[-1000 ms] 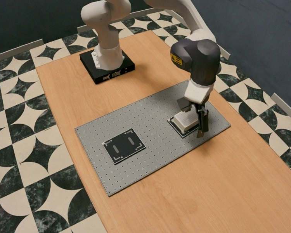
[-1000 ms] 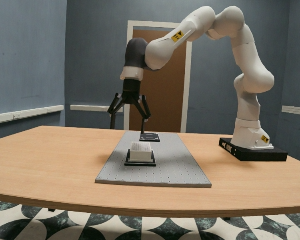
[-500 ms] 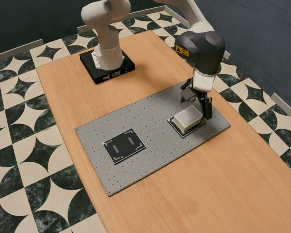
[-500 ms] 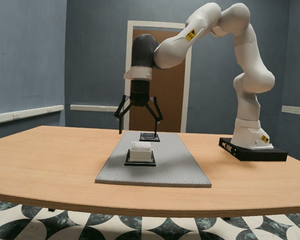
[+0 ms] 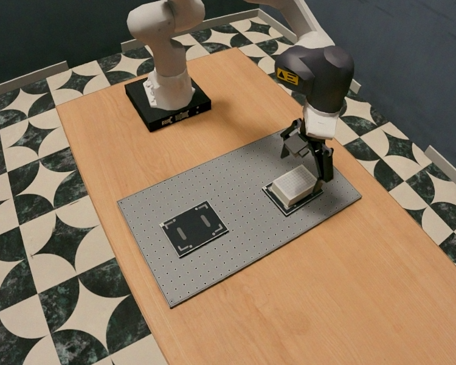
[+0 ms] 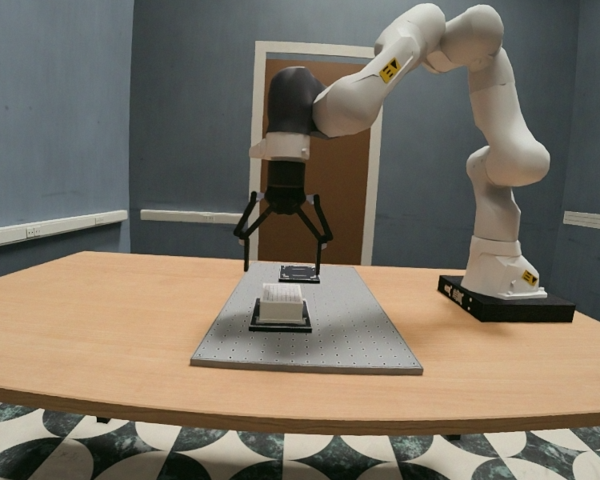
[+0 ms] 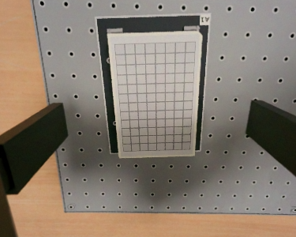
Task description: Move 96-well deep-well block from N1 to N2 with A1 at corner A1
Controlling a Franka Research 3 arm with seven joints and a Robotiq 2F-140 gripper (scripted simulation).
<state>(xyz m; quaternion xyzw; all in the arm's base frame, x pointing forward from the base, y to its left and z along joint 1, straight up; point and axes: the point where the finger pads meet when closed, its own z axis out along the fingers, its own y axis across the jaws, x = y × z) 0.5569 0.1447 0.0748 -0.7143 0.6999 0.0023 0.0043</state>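
My hand is 8 cm above the white 96-well deep-well block. From my hand the other things lie so: black plate nest N2 (34 cm to the right, 10 cm below, 4 cm behind).
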